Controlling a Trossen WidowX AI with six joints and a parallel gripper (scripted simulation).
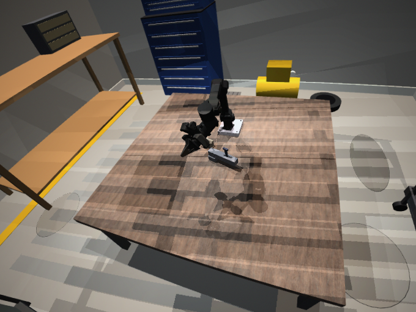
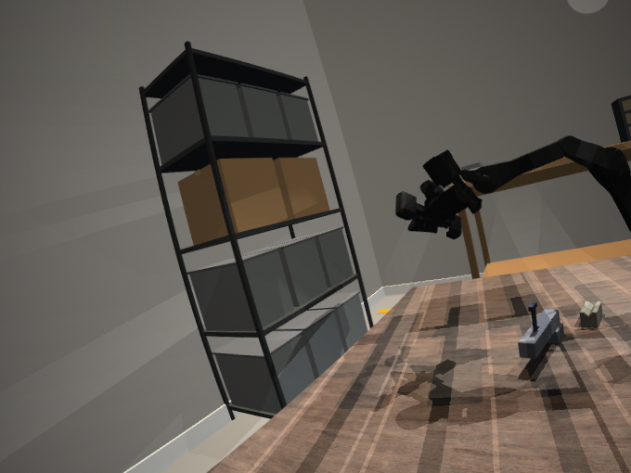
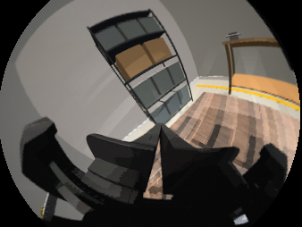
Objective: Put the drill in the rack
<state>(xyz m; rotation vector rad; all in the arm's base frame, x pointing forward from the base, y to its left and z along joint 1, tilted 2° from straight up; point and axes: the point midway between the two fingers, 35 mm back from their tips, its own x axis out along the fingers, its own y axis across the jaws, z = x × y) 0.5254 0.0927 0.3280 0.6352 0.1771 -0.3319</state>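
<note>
The dark key lies 280 mm behind my gripper tip, 240 mm below it and 40 mm to the left of it. Also, from my gripper tip: small rack: 390 mm behind, 310 mm below, 150 mm to the right; grey housing block: 290 mm below, 290 mm behind, 10 mm to the left; drill: 290 mm behind, 280 mm below, 10 mm to the right.
</note>
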